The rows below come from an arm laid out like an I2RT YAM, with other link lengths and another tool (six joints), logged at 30 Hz.
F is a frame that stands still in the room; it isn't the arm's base.
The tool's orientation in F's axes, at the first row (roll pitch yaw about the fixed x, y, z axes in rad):
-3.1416, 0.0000, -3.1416
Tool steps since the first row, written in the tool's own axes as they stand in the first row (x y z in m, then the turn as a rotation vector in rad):
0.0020, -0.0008, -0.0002, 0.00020, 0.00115, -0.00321
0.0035, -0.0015, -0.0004, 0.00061, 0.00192, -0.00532
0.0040, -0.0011, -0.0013, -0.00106, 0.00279, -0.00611
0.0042, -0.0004, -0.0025, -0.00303, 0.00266, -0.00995
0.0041, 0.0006, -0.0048, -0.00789, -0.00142, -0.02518
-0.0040, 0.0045, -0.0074, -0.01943, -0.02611, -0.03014
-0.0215, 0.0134, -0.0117, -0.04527, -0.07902, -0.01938
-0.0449, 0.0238, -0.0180, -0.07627, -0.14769, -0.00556
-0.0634, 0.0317, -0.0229, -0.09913, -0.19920, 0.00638
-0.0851, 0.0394, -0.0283, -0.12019, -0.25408, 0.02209
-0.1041, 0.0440, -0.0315, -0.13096, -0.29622, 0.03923
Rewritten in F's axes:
-0.0020, -0.0008, 0.0002, -0.00020, 0.00115, 0.00321
-0.0035, -0.0015, 0.0004, -0.00061, 0.00192, 0.00532
-0.0040, -0.0011, 0.0013, 0.00106, 0.00279, 0.00611
-0.0042, -0.0004, 0.0025, 0.00303, 0.00266, 0.00995
-0.0041, 0.0006, 0.0048, 0.00789, -0.00142, 0.02518
0.0040, 0.0045, 0.0074, 0.01943, -0.02611, 0.03014
0.0215, 0.0134, 0.0117, 0.04527, -0.07902, 0.01938
0.0449, 0.0238, 0.0180, 0.07627, -0.14769, 0.00556
0.0634, 0.0317, 0.0229, 0.09913, -0.19920, -0.00638
0.0851, 0.0394, 0.0283, 0.12019, -0.25408, -0.02209
0.1041, 0.0440, 0.0315, 0.13096, -0.29622, -0.03923

